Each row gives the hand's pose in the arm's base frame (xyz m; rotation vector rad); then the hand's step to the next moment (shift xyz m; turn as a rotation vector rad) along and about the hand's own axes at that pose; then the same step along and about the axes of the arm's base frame.
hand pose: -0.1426 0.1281 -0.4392 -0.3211 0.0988 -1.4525
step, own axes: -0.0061 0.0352 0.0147 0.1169 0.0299 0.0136
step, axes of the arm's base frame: 0.0368 0.0112 0.0036 0.0465 -0.1104 0.0196
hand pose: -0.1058 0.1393 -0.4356 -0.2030 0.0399 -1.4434
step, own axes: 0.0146 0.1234 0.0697 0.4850 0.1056 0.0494
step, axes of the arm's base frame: 0.1333 0.0075 0.0498 0.1738 -0.4611 0.0775
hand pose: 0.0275 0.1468 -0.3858 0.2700 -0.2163 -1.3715
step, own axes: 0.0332 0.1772 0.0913 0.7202 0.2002 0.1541
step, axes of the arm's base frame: 0.1435 -0.0073 0.1421 0.2738 -0.6822 0.2054
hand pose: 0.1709 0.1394 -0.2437 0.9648 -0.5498 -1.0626
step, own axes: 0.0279 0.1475 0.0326 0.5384 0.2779 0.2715
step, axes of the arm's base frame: 0.0562 -0.0148 0.1422 0.1440 -0.5505 0.3420
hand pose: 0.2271 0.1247 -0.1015 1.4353 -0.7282 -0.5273
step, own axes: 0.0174 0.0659 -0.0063 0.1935 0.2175 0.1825
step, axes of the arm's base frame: 0.0099 -0.0025 0.0677 -0.0214 -0.2465 0.2384
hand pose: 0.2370 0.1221 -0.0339 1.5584 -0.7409 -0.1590
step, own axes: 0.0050 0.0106 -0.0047 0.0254 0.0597 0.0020
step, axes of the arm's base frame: 0.0025 0.0018 0.0122 -0.0025 -0.0123 0.0637
